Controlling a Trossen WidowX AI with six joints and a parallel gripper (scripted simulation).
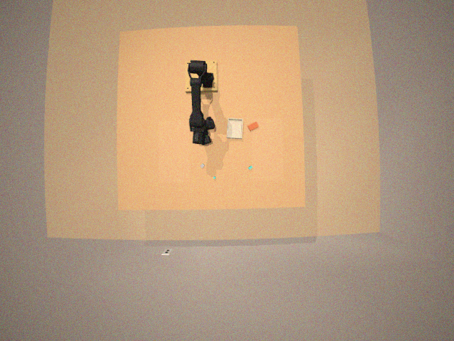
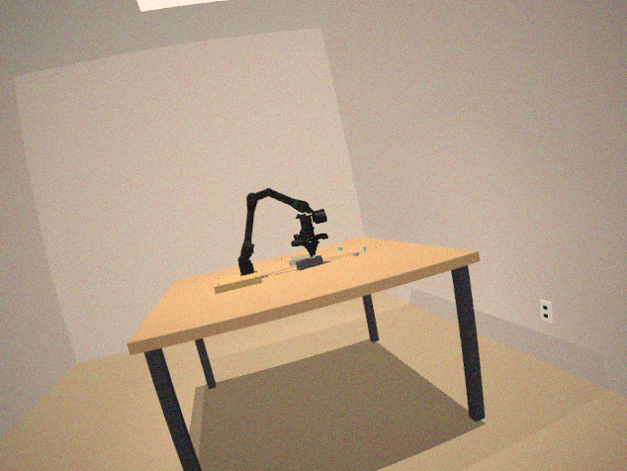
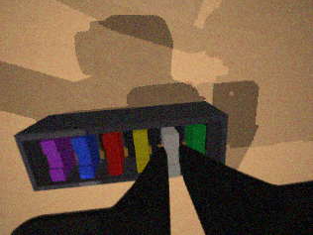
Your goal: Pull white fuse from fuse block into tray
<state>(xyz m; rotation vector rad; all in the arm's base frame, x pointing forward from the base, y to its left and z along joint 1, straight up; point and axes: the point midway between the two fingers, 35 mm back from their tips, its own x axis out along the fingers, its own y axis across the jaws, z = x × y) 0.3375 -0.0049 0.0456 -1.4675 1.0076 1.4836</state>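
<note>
My gripper tip is now 20 mm past the yellow fuse, 10 mm to the left of it and 20 mm above it. From my gripper tip the other things lie so: red fuse 30 mm behind, 10 mm to the right, 20 mm below; then green fuse 20 mm ahead, 10 mm to the left, 20 mm below; then white fuse 10 mm below.
</note>
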